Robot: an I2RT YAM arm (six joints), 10 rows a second.
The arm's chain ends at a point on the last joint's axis. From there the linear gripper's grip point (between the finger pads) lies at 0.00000 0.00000 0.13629 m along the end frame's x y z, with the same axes.
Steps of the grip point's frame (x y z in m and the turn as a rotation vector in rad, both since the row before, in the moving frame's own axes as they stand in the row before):
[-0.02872, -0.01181, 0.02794, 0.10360, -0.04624, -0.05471]
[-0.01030, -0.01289, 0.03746, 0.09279, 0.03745, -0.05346]
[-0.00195, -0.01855, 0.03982, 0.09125, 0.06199, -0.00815]
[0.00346, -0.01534, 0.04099, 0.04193, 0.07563, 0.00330]
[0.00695, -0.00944, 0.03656, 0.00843, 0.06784, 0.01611]
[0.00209, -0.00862, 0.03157, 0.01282, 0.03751, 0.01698]
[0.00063, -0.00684, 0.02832, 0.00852, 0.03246, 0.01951]
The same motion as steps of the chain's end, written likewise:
[-0.02205, 0.00210, 0.02882, 0.10360, -0.04624, -0.05471]
[-0.01506, -0.00013, 0.03814, 0.09279, 0.03745, -0.05346]
[-0.01033, -0.00610, 0.04065, 0.09125, 0.06199, -0.00815]
[-0.00684, -0.00965, 0.04150, 0.04193, 0.07563, 0.00330]
[-0.00230, -0.00837, 0.03688, 0.00843, 0.06784, 0.01611]
[-0.00304, -0.00692, 0.03168, 0.01282, 0.03751, 0.01698]
[-0.00380, -0.00572, 0.02840, 0.00852, 0.03246, 0.01951]

